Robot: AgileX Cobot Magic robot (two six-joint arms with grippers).
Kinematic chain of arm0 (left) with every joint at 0, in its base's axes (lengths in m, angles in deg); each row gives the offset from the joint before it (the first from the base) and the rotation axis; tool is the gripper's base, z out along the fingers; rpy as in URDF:
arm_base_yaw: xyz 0 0 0.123 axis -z
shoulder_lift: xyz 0 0 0 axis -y
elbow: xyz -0.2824 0 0.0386 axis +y
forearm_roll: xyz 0.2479 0 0.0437 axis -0.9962 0 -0.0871
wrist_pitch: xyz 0 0 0 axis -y
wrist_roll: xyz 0.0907 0 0.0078 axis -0.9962 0 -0.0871
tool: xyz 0 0 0 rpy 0 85 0
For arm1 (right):
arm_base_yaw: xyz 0 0 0.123 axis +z
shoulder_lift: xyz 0 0 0 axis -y
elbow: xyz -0.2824 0 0.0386 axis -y
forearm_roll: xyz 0.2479 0 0.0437 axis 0.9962 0 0.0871
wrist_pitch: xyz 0 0 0 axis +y
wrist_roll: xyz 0.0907 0 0.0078 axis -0.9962 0 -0.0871
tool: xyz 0 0 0 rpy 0 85 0
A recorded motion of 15 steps. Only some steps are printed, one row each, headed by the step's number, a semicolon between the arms.
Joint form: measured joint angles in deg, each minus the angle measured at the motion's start. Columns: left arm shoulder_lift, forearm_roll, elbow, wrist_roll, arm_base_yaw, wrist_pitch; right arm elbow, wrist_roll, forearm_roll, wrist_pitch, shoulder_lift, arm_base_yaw.
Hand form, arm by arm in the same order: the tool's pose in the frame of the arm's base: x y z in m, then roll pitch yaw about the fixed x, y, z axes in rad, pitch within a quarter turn. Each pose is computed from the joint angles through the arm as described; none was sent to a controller.
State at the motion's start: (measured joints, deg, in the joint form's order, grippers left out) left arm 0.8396 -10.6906 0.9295 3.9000 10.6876 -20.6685; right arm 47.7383 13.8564 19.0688 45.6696 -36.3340 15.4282
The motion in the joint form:
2: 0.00 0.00 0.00 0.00 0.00 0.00; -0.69 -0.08 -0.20 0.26 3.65 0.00
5: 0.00 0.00 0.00 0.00 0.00 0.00; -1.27 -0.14 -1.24 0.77 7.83 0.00
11: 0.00 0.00 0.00 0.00 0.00 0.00; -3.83 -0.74 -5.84 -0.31 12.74 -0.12
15: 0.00 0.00 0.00 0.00 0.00 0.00; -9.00 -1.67 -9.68 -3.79 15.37 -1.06
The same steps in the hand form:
2: 0.0528 -0.0039 0.1765 2.7169 1.2752 2.5815; 0.0837 0.0451 0.3743 2.9219 1.1363 -2.8560
5: 0.0528 -0.0039 0.1765 2.7169 1.2752 2.5815; 0.0667 0.0394 0.3762 2.9696 1.1899 -2.8165
11: 0.0528 -0.0039 0.1765 2.7169 1.2752 2.5815; 0.0527 0.0298 0.3687 -3.1174 1.2389 -2.6757
15: 0.0528 -0.0039 0.1765 2.7169 1.2752 2.5815; 0.0542 0.0241 0.3482 -2.9846 1.2419 -2.6100

